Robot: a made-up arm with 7 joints. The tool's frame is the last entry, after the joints. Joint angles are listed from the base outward. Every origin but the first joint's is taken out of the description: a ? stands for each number. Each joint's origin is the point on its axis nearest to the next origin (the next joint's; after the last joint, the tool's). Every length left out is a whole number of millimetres.
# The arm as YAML. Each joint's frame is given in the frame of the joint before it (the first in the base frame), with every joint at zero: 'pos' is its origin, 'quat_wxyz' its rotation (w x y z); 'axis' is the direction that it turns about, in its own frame. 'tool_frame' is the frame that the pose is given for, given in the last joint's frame.
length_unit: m
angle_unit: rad
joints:
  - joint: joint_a
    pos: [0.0, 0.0, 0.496]
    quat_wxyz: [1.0, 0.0, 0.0, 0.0]
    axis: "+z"
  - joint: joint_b
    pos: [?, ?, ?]
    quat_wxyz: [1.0, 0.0, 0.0, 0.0]
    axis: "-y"
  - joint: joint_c
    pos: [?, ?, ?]
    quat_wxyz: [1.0, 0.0, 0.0, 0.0]
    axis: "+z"
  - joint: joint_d
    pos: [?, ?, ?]
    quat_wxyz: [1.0, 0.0, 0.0, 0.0]
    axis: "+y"
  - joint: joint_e
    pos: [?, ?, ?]
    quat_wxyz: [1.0, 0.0, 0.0, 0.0]
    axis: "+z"
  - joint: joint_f
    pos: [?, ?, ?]
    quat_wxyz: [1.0, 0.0, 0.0, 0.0]
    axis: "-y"
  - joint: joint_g
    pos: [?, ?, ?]
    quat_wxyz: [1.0, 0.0, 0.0, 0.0]
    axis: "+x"
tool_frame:
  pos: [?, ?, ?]
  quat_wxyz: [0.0, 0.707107, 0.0, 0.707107]
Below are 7 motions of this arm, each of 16 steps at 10 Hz.
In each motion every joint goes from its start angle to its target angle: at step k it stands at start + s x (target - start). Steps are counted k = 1, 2, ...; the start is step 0. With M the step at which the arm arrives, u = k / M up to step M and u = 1 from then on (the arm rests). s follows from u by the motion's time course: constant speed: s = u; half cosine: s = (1 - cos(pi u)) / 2; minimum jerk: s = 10 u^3 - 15 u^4 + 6 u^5.
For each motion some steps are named. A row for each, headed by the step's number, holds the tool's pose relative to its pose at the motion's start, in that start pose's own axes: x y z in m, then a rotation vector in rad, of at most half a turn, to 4 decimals.
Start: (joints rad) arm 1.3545 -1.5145 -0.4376 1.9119 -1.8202 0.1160 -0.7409
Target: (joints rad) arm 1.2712 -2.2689 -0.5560 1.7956 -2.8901 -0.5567 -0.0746
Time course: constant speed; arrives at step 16
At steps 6, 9, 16:
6: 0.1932 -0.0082 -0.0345 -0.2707 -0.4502 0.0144
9: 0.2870 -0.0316 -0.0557 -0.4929 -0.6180 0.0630
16: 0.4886 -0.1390 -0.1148 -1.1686 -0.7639 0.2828

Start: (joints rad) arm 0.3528 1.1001 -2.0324 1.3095 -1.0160 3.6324 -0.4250
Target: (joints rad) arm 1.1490 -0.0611 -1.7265 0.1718 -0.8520 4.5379 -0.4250
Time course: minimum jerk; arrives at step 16
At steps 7, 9, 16:
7: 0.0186 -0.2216 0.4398 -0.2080 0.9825 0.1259
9: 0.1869 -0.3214 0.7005 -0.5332 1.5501 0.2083
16: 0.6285 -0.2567 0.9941 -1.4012 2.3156 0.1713

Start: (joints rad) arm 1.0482 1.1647 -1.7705 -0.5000 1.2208 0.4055 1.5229
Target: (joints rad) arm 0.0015 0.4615 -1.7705 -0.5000 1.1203 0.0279 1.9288
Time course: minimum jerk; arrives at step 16
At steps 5, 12, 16:
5: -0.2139 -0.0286 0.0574 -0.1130 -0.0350 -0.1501
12: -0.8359 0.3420 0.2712 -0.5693 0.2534 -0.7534
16: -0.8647 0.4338 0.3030 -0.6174 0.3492 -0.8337

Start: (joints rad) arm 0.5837 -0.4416 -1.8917 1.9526 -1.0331 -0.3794 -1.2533
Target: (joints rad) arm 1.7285 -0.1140 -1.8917 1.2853 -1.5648 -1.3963 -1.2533
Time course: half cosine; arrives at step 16
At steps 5, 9, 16:
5: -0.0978 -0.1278 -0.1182 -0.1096 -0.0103 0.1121
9: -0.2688 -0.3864 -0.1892 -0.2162 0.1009 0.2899
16: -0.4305 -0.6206 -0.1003 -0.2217 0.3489 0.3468

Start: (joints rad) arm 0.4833 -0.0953 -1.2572 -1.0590 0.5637 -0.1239 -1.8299
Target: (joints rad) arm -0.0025 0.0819 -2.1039 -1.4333 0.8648 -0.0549 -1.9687
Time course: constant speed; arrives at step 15
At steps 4, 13, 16:
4: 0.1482 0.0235 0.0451 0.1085 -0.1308 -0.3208
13: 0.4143 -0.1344 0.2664 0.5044 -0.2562 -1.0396
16: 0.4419 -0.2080 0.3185 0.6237 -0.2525 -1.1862

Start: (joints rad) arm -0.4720 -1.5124 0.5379 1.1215 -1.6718 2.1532 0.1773
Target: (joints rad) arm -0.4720 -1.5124 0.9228 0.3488 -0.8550 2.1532 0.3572
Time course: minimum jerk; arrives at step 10
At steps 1, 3, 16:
1: 0.0018 0.0041 -0.0009 -0.0098 0.0041 0.0048
3: 0.0330 0.0758 -0.0243 -0.1837 0.0871 0.0957
16: 0.1198 0.3393 -0.3067 -0.9853 0.7996 0.6693

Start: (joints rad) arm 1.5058 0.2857 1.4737 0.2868 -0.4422 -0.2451 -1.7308
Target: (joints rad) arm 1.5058 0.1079 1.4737 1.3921 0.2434 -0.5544 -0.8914
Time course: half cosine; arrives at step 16
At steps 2, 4, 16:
2: 0.0050 0.0091 0.0306 0.0493 0.0317 0.0134
4: 0.0218 0.0269 0.1191 0.1961 0.1148 0.0544
16: 0.2541 -0.2256 0.6876 1.5901 0.3238 0.3595

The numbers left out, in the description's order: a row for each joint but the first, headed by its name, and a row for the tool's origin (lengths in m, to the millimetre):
joint_b: 0.0 -0.072 0.0
joint_c: 0.0 0.0 0.437
joint_d: 0.028 0.08 0.0
joint_e: -0.03 0.0 0.553
joint_f: 0.0 -0.102 0.0
joint_g: 0.013 0.0 0.092
tool: 0.0 0.0 0.0

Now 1 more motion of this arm.
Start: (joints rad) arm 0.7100 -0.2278 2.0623 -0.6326 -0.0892 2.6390 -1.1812
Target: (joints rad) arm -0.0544 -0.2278 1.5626 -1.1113 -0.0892 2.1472 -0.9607
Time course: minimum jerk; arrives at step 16
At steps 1, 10, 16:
1: 0.0012 0.0000 0.0008 0.0006 0.0026 0.0009
10: 0.4868 0.0536 0.0500 0.2385 0.8475 0.2679
16: 0.6553 0.1085 -0.0612 0.3551 1.1638 0.3473

